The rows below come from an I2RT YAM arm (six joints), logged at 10 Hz.
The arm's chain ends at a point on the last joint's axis. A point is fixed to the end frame.
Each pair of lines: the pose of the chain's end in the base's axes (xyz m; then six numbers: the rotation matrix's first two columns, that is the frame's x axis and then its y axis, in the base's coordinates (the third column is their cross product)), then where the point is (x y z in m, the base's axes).
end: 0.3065, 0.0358, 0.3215, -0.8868, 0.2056, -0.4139, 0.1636, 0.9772, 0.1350
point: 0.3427 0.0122 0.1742
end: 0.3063, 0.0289, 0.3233, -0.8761, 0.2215, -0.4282, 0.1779, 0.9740, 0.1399
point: 0.3446 0.0050 0.1766
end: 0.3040, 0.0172, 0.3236, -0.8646, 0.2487, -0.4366, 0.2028, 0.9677, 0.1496
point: 0.3433 -0.0066 0.1772
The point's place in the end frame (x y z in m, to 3 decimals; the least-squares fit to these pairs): 0.024 -0.037 0.147
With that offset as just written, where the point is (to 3 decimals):
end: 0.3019, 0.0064, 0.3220, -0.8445, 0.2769, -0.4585, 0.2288, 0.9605, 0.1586
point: 0.344 -0.018 0.177
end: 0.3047, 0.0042, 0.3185, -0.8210, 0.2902, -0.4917, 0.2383, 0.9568, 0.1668
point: 0.352 -0.021 0.175
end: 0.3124, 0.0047, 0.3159, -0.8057, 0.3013, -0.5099, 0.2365, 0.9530, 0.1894
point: 0.364 -0.019 0.173
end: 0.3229, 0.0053, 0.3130, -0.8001, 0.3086, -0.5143, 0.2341, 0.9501, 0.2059
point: 0.376 -0.016 0.171
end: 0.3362, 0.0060, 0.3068, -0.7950, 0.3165, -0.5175, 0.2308, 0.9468, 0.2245
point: 0.391 -0.013 0.165
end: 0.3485, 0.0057, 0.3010, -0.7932, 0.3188, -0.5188, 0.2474, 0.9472, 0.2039
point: 0.402 -0.017 0.159
